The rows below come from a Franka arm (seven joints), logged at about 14 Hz.
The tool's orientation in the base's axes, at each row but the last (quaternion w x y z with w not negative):
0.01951 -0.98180 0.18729 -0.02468
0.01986 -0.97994 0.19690 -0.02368
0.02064 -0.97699 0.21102 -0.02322
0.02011 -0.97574 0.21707 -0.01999
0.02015 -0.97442 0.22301 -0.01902
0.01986 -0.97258 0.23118 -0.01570
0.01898 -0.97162 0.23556 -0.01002
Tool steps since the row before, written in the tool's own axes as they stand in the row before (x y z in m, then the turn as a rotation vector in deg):
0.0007 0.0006 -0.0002 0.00 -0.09 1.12
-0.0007 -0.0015 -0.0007 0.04 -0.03 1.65
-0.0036 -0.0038 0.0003 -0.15 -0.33 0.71
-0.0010 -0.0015 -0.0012 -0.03 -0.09 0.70
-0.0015 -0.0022 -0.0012 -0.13 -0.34 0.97
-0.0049 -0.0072 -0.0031 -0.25 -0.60 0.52
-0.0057 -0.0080 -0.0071 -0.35 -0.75 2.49
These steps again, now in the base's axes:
0.0004 -0.0008 0.0002 0.10 0.12 -1.11
-0.0001 0.0016 0.0007 0.14 0.06 -1.64
-0.0017 0.0050 -0.0002 0.04 0.38 -0.70
-0.0003 0.0017 0.0012 0.04 0.12 -0.70
-0.0005 0.0026 0.0013 0.08 0.39 -0.96
-0.0013 0.0085 0.0033 0.07 0.66 -0.50
-0.0016 0.0095 0.0074 0.10 0.91 -2.46

